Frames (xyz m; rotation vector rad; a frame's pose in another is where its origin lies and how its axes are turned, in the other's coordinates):
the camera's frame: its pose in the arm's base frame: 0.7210 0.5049 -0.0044 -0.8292 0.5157 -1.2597
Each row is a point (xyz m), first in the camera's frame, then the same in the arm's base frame.
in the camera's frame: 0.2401 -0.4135 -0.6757
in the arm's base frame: 0.0236 0.0644 -0.0741
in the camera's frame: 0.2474 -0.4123 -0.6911
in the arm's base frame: 0.0148 0.0535 -0.0838
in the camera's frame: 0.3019 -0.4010 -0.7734
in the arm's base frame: -0.0257 -0.0193 -0.1380
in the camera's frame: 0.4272 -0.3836 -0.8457
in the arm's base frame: -0.0369 -0.1571 -0.1840
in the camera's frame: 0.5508 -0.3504 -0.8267
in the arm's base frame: 0.0291 -0.2683 -0.1862
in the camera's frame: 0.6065 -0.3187 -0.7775
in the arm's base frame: 0.0995 -0.3065 -0.1753
